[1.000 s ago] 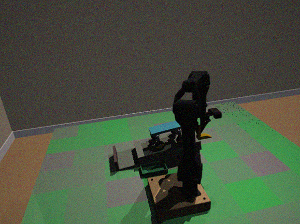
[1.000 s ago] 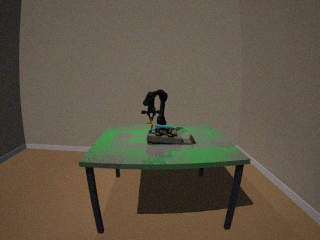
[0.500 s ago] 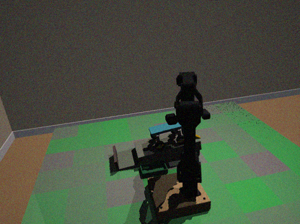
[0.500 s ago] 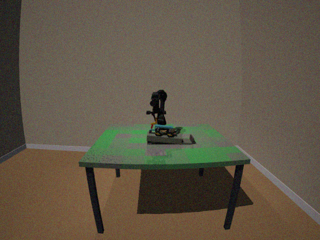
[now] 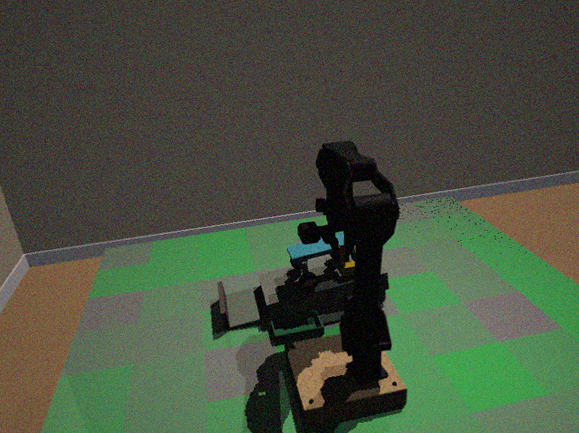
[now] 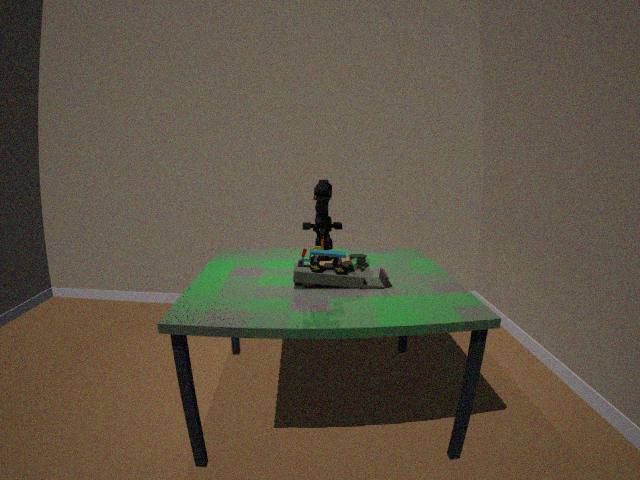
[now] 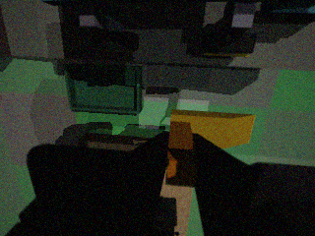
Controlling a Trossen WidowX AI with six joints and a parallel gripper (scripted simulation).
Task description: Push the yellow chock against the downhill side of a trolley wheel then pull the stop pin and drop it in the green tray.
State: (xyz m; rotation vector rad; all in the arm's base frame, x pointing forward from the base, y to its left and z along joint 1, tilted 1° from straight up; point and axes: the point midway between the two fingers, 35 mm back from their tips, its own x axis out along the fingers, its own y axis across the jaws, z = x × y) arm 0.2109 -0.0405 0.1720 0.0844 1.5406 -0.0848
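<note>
Now: gripper tip 90 mm short of the red-headed stop pin, 100 mm to the left of it and 40 mm above it. Also, from my gripper tip: trolley (120 mm ahead, 60 mm below); then grey ramp (120 mm ahead, 10 mm to the left, 120 mm below); then yellow chock (20 mm to the right, 10 mm below).
</note>
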